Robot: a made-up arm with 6 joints. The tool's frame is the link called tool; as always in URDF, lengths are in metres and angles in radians. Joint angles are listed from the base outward.
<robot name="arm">
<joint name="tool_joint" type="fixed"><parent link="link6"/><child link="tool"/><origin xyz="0 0 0" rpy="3.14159 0 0"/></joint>
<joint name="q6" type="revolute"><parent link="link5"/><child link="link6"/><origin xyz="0.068 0 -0.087"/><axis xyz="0 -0.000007 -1"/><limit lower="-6.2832" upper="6.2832"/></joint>
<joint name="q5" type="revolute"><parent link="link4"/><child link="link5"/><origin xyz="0 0 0"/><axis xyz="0 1 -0.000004"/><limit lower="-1.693" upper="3.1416"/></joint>
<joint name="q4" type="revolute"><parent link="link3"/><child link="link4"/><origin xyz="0.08 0 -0.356"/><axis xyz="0 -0.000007 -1"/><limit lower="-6.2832" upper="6.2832"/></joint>
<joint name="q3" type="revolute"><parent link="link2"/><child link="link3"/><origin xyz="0.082 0 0.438"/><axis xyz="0 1 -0.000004"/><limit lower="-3.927" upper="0.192"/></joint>
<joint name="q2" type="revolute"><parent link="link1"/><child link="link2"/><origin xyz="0 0 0"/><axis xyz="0 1 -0.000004"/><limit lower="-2.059" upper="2.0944"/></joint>
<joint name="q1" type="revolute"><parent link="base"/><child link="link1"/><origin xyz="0 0 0.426"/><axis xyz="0 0 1"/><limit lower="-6.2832" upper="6.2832"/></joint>
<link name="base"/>
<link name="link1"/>
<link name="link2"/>
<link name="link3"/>
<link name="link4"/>
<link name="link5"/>
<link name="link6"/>
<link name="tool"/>
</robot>
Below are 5 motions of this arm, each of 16 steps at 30 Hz.
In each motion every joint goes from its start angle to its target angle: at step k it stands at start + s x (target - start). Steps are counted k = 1, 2, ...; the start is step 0. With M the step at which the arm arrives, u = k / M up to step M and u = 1 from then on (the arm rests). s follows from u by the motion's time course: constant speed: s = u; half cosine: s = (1 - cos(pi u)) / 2; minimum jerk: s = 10 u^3 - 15 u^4 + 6 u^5.
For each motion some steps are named. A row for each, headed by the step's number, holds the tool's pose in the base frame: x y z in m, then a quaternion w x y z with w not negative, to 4 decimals.
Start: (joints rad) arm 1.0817 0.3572 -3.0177 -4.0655 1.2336 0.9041
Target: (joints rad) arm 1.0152 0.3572 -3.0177 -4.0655 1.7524 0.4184
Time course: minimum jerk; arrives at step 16
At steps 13, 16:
13: 0.0903 0.2933 1.2348 0.6754 -0.2332 -0.6139 0.3356
16: 0.0894 0.2920 1.2329 0.6715 -0.2266 -0.6257 0.3259

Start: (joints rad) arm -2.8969 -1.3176 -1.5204 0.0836 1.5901 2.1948
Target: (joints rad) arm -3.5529 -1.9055 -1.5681 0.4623 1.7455 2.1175
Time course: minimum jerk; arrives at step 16
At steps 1, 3, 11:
1: 0.2643 0.0579 1.0153 0.1697 -0.6570 -0.4754 0.5600
3: 0.2826 0.0518 1.0073 0.1763 -0.6542 -0.4677 0.5675
11: 0.4923 -0.1871 0.8092 0.3469 -0.5694 -0.3855 0.6379

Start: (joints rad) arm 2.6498 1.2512 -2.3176 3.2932 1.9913 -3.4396
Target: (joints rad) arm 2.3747 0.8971 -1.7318 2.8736 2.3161 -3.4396
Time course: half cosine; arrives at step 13
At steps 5, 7, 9, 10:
5: -0.7066 0.4656 0.4910 0.9029 -0.0106 -0.0257 -0.4290
7: -0.6650 0.4897 0.5096 0.9008 0.0308 -0.0215 -0.4326
9: -0.6224 0.5066 0.5258 0.8997 0.0663 -0.0193 -0.4311
10: -0.6044 0.5117 0.5319 0.8995 0.0796 -0.0188 -0.4292

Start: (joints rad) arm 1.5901 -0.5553 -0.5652 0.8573 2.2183 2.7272
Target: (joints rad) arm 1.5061 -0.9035 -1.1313 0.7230 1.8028 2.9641
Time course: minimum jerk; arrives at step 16
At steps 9, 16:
9: -0.0699 0.1391 0.8450 0.3205 0.7786 -0.4935 -0.2182
16: -0.0621 0.0684 0.9457 0.1197 0.7733 -0.5289 -0.3285

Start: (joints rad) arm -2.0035 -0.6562 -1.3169 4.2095 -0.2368 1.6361
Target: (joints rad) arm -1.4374 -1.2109 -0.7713 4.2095 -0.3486 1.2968
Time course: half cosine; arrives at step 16
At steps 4, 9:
4: 0.0240 -0.1583 1.0063 0.7196 0.5111 -0.3228 0.3418
9: 0.0746 -0.0568 0.9349 0.6888 0.5806 -0.1996 0.3856

